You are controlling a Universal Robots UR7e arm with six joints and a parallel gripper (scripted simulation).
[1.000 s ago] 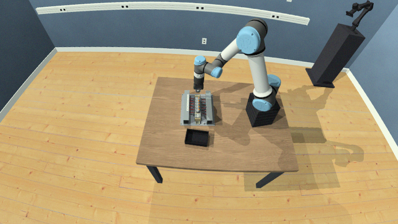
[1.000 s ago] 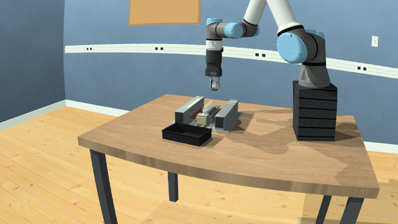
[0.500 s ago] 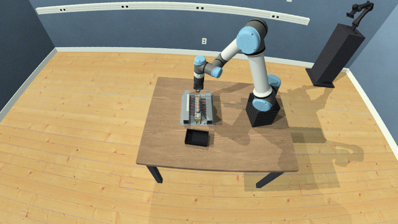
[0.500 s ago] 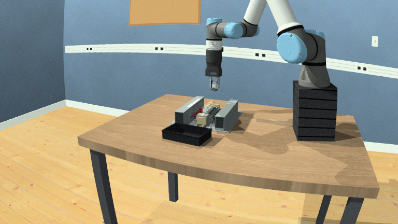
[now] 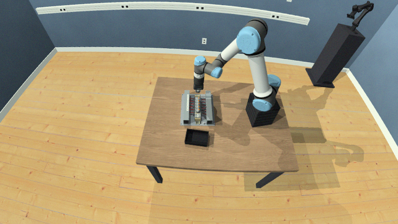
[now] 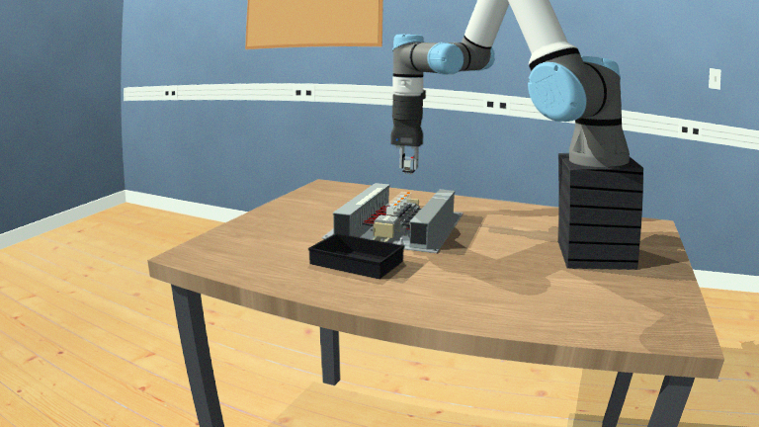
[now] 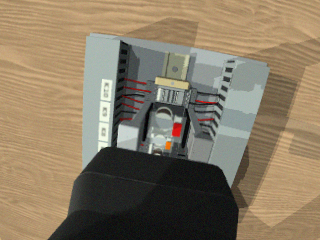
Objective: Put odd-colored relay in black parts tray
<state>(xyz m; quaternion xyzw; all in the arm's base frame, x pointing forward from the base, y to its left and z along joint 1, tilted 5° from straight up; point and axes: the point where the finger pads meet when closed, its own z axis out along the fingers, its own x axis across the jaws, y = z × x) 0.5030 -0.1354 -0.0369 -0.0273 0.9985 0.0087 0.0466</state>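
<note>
The black parts tray is 10 mm behind my hand, 360 mm to the left of it and 130 mm below it. The rest, counted from my hand: relay panel: 90 mm to the left, 110 mm below; then relay: 10 mm below.
</note>
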